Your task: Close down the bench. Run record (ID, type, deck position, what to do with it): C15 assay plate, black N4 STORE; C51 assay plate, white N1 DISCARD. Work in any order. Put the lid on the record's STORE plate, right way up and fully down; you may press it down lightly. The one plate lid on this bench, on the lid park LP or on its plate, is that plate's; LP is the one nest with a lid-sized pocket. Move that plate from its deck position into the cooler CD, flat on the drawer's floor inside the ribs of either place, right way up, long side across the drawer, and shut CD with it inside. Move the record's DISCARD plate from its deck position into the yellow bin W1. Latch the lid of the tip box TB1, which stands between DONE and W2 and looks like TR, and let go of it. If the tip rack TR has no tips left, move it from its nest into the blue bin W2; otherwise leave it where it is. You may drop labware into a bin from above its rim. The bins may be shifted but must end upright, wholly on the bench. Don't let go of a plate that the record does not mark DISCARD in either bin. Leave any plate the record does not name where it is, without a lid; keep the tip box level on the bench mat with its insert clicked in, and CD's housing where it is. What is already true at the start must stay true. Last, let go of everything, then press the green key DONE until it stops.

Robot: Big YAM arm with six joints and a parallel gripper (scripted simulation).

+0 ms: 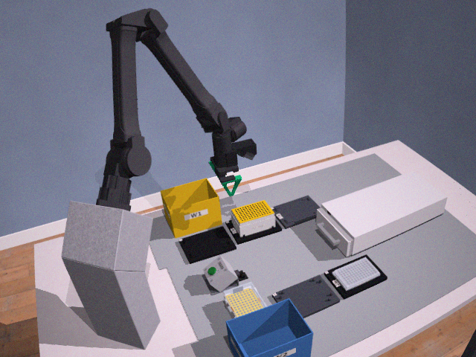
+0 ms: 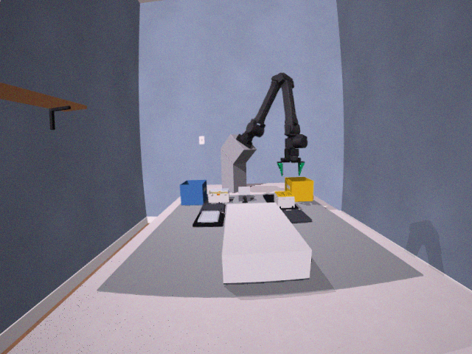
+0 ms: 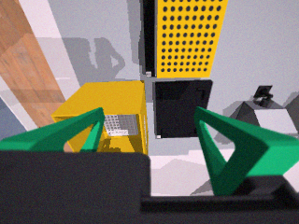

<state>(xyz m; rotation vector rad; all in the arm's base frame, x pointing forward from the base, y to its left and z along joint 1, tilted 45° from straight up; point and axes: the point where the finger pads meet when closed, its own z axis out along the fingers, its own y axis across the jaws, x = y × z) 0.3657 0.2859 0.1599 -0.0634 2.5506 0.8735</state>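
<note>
My hand is 11 cm above the tip rack TR, 7 cm short of it and 4 cm to the left of it. From my hand the other things lie so: yellow bin W1: 13 cm below, 13 cm behind, 5 cm to the left; N1 label: 17 cm ahead, 15 cm below, 1 cm to the right; white assay plate: 15 cm below, 13 cm behind, 6 cm to the left.
</note>
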